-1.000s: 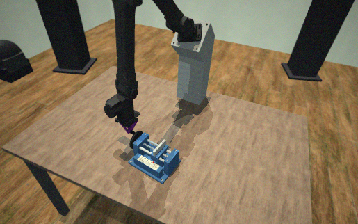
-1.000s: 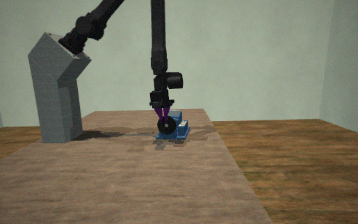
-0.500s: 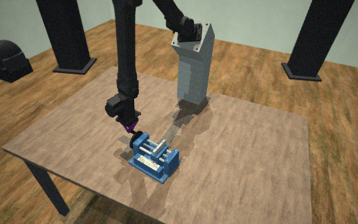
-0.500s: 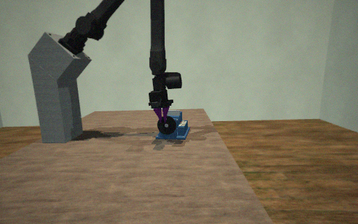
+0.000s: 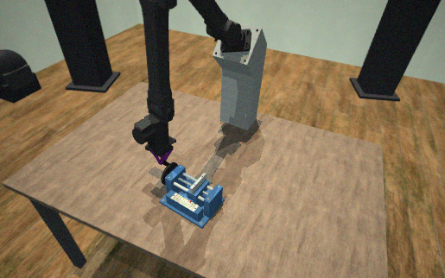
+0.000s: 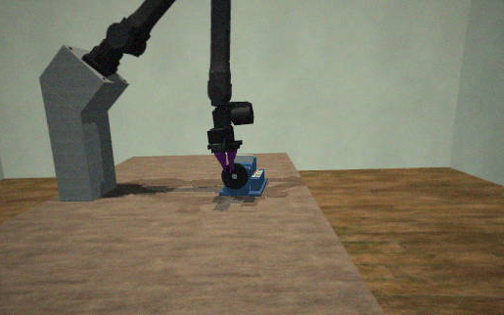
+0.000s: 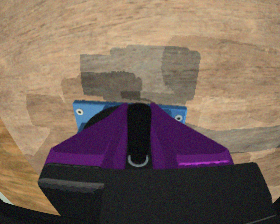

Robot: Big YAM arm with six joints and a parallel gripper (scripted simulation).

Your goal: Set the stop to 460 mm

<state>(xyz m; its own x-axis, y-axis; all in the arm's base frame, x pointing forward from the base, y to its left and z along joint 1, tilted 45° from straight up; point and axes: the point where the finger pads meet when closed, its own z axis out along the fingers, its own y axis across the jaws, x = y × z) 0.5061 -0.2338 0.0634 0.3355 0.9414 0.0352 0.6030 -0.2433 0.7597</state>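
Right now the black handwheel is 20 mm ahead of my hand, 20 mm to the left of it and 10 mm below it. The rest, counted from my hand: dark handle 10 mm ahead, 10 mm to the left; then stop fixture 100 mm ahead, 150 mm to the left, 20 mm below.
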